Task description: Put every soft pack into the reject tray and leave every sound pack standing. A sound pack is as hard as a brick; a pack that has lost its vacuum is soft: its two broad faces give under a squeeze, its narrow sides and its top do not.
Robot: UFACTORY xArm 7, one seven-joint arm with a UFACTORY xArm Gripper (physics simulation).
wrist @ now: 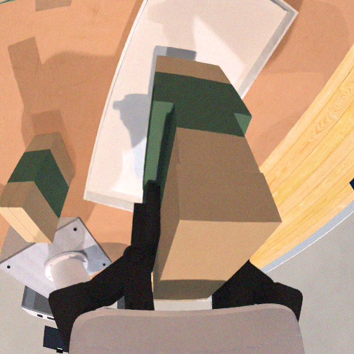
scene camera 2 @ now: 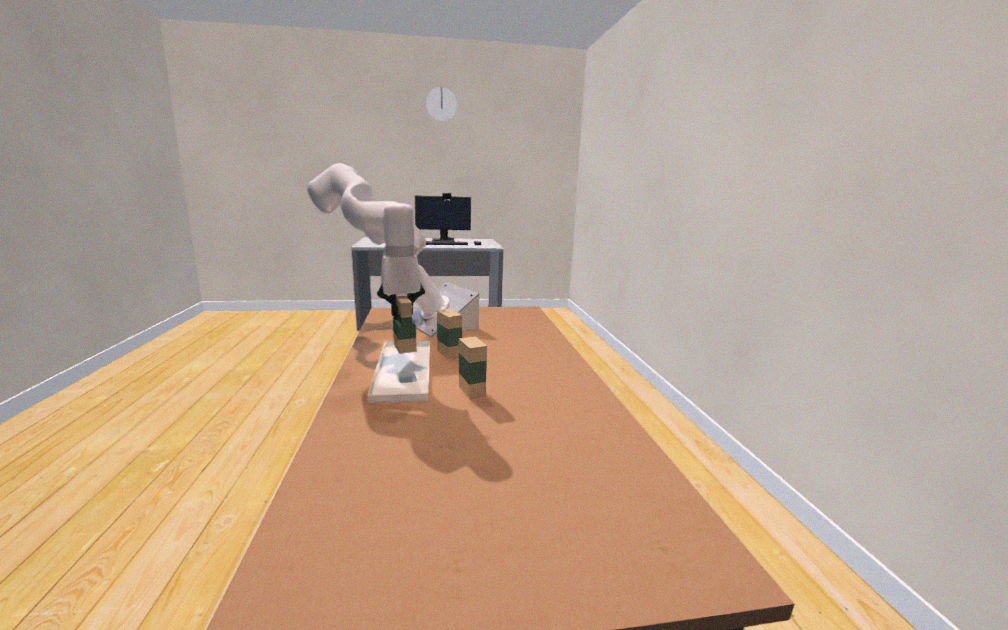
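Pixels of known places: arm's base, origin of its link: (scene camera 2: 435, 308).
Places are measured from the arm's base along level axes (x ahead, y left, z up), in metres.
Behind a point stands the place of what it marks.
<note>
My gripper (scene camera 2: 402, 317) {x 0.506, y -0.050, z 0.110 m} (wrist: 179, 199) points down and is shut on a tan pack with a dark green band (scene camera 2: 405, 335) {x 0.568, y -0.033, z 0.079 m} (wrist: 220, 175). It holds this pack upright above the far end of the white reject tray (scene camera 2: 399, 397) {x 0.665, y -0.039, z -0.054 m} (wrist: 112, 202). The pack's shadow falls on the tray floor, and no pack shows in the tray. A second tan and green pack (scene camera 2: 448, 334) {x 0.371, y 0.070, z 0.017 m} (wrist: 37, 175) stands on the table to the right of the tray in the scene view. A third pack (scene camera 2: 472, 368) {x 0.645, y 0.145, z 0.018 m} stands nearer that camera. Softness cannot be told by eye.
The brown table (scene camera 2: 483, 534) {x 1.120, y 0.164, z -0.066 m} carries the tray and the standing packs. The robot base plate (wrist: 82, 242) and a pale box (scene camera 2: 469, 319) {x 0.073, y 0.134, z -0.023 m} are at the table's far end. Behind it stands a desk (scene camera 2: 427, 261) with a monitor (scene camera 2: 443, 213).
</note>
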